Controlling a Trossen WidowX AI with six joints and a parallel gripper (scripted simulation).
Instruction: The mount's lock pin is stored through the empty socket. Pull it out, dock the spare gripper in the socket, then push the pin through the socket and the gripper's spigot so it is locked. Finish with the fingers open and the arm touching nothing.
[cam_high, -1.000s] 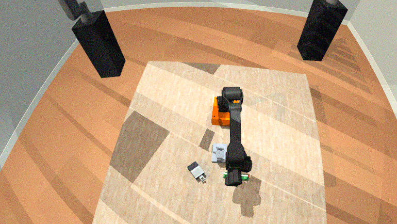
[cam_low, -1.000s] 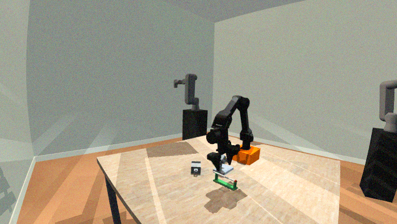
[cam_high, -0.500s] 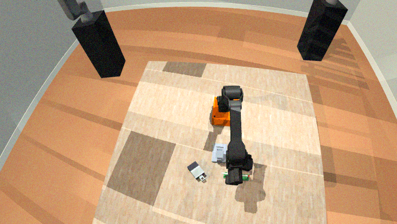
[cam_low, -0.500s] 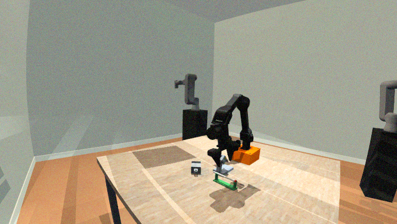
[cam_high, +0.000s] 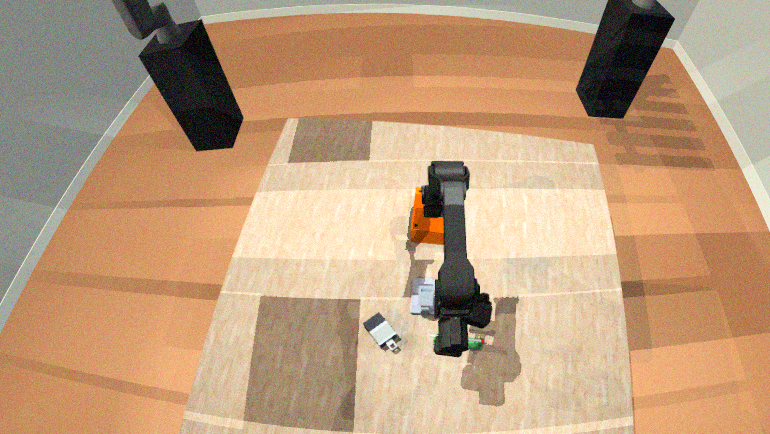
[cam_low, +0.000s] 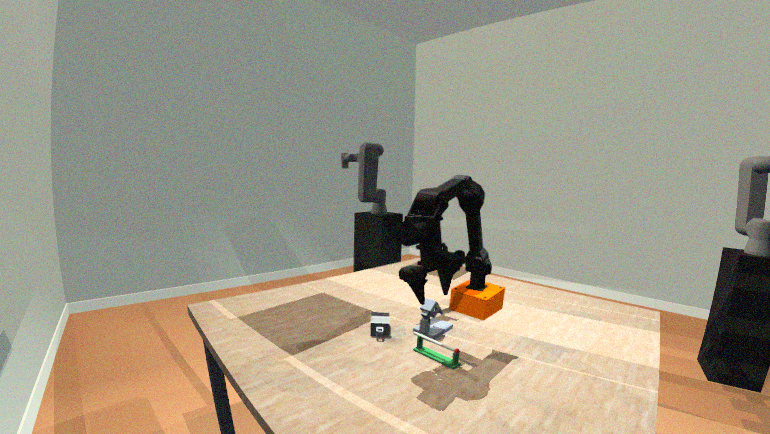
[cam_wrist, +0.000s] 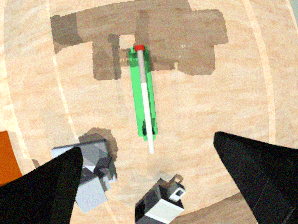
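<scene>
My gripper tip is now 19 cm to the left of the spare gripper, 14 cm above it and 1 cm past it. From my gripper tip the other things lie so: mount 11 cm below, 11 cm behind, 6 cm to the right; green cradle 14 cm below, 3 cm to the left, 1 cm ahead.
</scene>
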